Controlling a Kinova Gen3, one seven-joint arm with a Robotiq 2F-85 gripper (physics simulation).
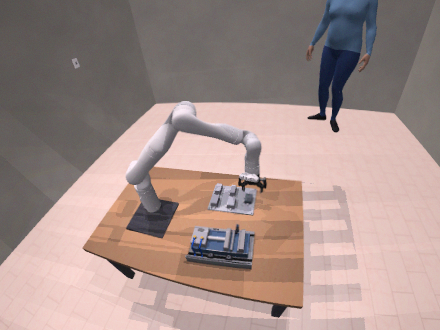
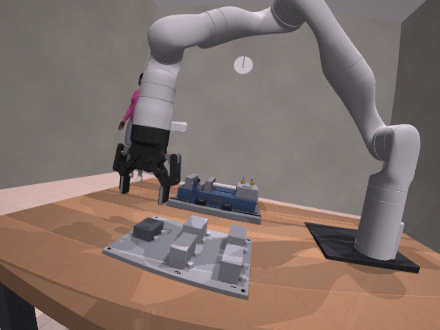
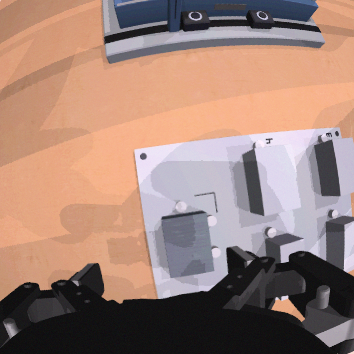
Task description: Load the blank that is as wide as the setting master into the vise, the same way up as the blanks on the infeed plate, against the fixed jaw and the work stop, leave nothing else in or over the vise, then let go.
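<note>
A darker grey block, apparently the setting master, sits against pins at one end of the infeed plate. Several lighter grey blanks stand on the plate, among them one in the middle row and one beside it. My gripper is open and empty, above the plate's end near the darker block. The blue vise has two upright grey jaws; no block shows between them.
The vise stands on a grey base across the wooden table from the plate. A black upright piece stands by its jaws. Blue hoses rise at its other end. The arm's dark mount lies farther off.
</note>
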